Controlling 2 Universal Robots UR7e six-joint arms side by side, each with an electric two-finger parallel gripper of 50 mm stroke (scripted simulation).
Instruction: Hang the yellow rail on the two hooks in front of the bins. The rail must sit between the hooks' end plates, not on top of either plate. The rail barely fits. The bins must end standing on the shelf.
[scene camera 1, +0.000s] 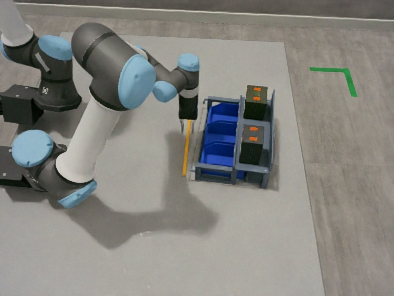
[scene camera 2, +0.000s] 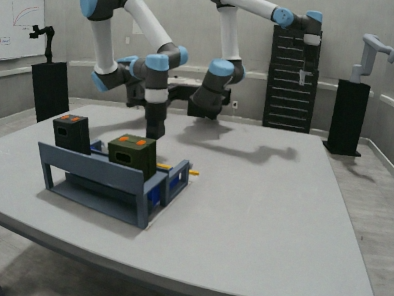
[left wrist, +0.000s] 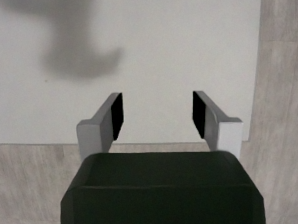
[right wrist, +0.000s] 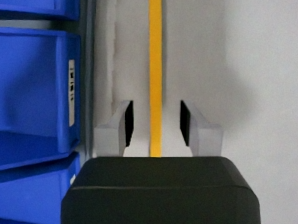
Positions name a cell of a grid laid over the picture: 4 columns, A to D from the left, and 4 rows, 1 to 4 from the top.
Scene:
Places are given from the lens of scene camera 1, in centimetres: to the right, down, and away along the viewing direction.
blue-grey shelf (scene camera 1: C3): 24, 10, 150

